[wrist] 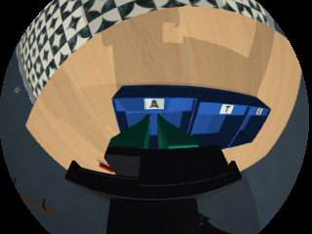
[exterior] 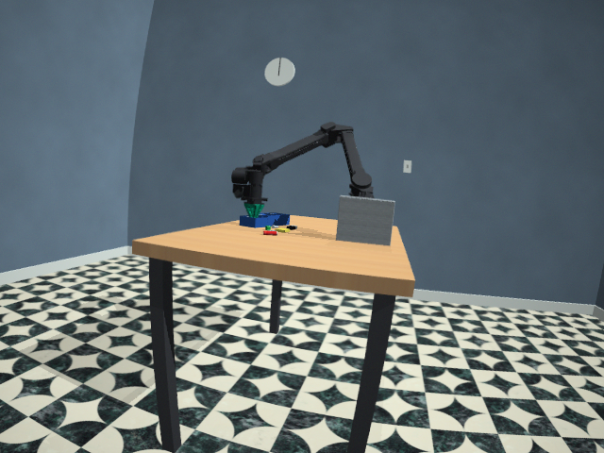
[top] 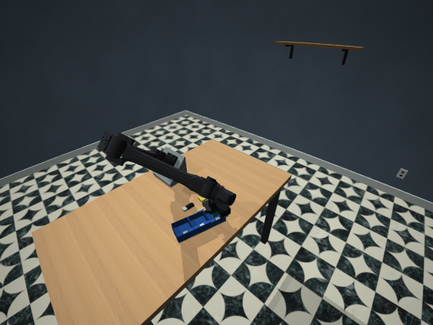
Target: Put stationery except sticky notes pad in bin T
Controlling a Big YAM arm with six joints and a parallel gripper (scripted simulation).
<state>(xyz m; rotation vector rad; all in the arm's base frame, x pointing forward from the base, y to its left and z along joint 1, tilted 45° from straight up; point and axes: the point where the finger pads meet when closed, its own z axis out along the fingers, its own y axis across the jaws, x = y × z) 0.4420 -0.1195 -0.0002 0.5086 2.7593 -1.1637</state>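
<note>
Right now my hand is 15 cm to the right of the white object, 13 cm past it and 2 cm above it. Also, from my hand: blue bin (8 cm to the right, 3 cm behind); small green item (9 cm behind, 7 cm to the left, 2 cm below); sticky notes (14 cm behind, 7 cm to the left, 2 cm below).
</note>
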